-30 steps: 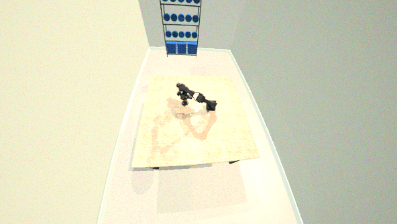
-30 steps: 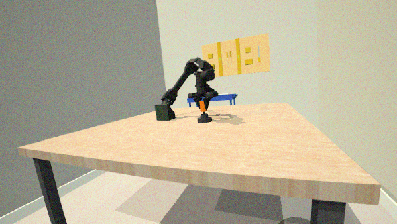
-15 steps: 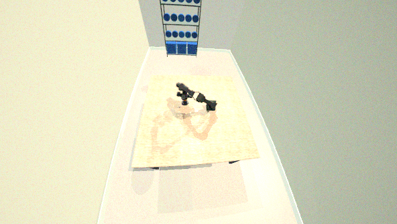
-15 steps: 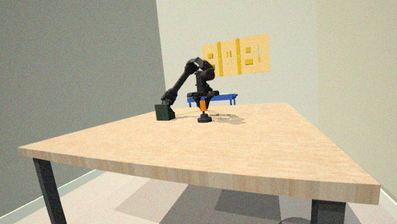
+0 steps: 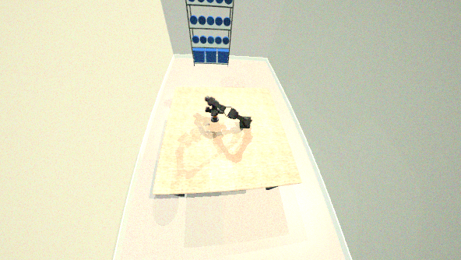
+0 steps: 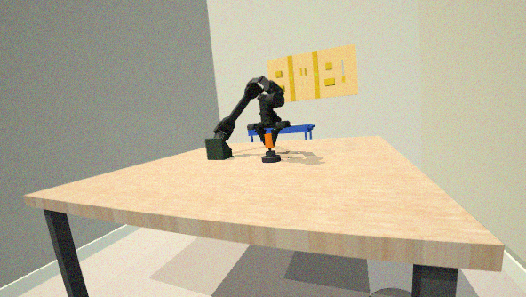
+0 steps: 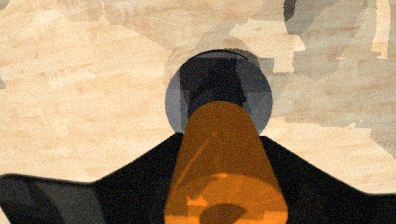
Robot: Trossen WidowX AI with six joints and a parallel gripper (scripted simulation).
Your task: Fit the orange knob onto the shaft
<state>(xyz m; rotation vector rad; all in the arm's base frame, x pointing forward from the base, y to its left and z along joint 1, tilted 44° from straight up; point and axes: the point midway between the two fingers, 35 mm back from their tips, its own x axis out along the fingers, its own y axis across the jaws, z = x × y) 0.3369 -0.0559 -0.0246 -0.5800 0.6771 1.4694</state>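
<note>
My gripper tip is 2 cm below the orange knob. From my gripper tip the other things lie so: pedestal (4 cm below).
</note>
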